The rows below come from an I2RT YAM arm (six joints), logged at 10 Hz.
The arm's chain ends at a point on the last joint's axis. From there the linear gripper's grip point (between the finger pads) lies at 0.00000 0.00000 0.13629 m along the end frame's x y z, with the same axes.
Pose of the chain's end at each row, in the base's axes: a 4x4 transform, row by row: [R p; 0 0 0 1], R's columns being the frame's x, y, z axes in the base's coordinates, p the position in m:
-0.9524 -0.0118 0.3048 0.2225; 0.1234 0.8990 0.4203 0.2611; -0.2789 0.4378 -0.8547 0.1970; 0 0 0 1
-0.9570 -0.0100 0.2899 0.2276; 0.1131 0.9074 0.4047 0.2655; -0.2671 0.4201 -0.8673 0.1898; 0 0 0 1
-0.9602 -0.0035 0.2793 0.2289; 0.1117 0.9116 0.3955 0.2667; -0.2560 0.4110 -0.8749 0.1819; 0 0 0 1
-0.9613 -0.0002 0.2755 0.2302; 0.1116 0.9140 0.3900 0.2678; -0.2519 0.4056 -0.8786 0.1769; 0 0 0 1
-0.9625 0.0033 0.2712 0.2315; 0.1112 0.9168 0.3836 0.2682; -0.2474 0.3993 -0.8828 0.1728; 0 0 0 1
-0.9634 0.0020 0.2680 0.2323; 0.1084 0.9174 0.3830 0.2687; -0.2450 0.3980 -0.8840 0.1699; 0 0 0 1
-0.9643 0.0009 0.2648 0.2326; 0.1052 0.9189 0.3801 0.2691; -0.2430 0.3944 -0.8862 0.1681; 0 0 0 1
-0.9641 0.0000 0.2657 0.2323; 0.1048 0.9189 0.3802 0.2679; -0.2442 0.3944 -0.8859 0.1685; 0 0 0 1
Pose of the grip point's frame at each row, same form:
-0.9524 -0.0118 0.3048 0.2640; 0.1234 0.8990 0.4203 0.3184; -0.2789 0.4378 -0.8547 0.0805; 0 0 0 1
-0.9570 -0.0100 0.2899 0.2671; 0.1131 0.9074 0.4047 0.3207; -0.2671 0.4201 -0.8673 0.0716; 0 0 0 1
-0.9602 -0.0035 0.2793 0.2670; 0.1117 0.9116 0.3955 0.3206; -0.2560 0.4110 -0.8749 0.0627; 0 0 0 1
-0.9613 -0.0002 0.2755 0.2677; 0.1116 0.9140 0.3900 0.3210; -0.2519 0.4056 -0.8786 0.0572; 0 0 0 1
-0.9625 0.0033 0.2712 0.2685; 0.1112 0.9168 0.3836 0.3205; -0.2474 0.3993 -0.8828 0.0525; 0 0 0 1
-0.9634 0.0020 0.2680 0.2688; 0.1084 0.9174 0.3830 0.3209; -0.2450 0.3980 -0.8840 0.0494; 0 0 0 1
-0.9643 0.0009 0.2648 0.2687; 0.1052 0.9189 0.3801 0.3209; -0.2430 0.3944 -0.8862 0.0473; 0 0 0 1
-0.9641 0.0000 0.2657 0.2685; 0.1048 0.9189 0.3802 0.3197; -0.2442 0.3944 -0.8859 0.0478; 0 0 0 1

